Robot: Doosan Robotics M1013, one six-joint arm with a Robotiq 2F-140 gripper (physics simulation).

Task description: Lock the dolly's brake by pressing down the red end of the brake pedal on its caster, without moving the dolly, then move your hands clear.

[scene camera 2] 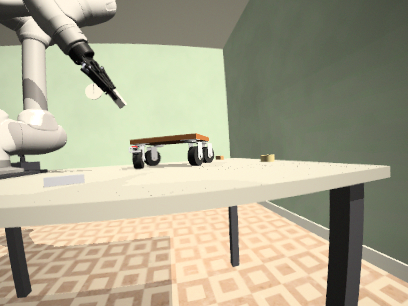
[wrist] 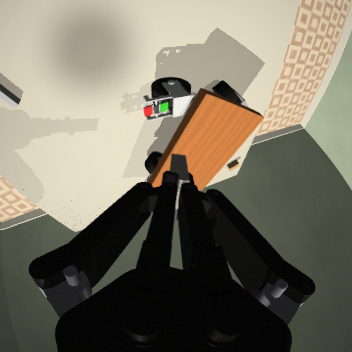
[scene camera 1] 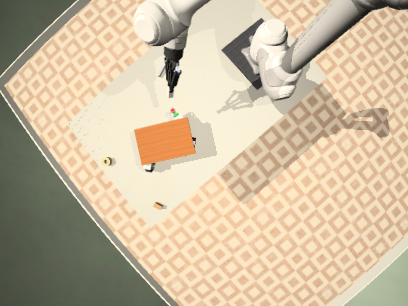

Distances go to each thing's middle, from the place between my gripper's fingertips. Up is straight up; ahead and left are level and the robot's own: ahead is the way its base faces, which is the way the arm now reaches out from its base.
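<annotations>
From the dolly [scene camera 1: 172, 139], I look at where my hand is: 19 cm above the dolly, 15 cm to the right of it and 16 cm short of it.
</annotations>
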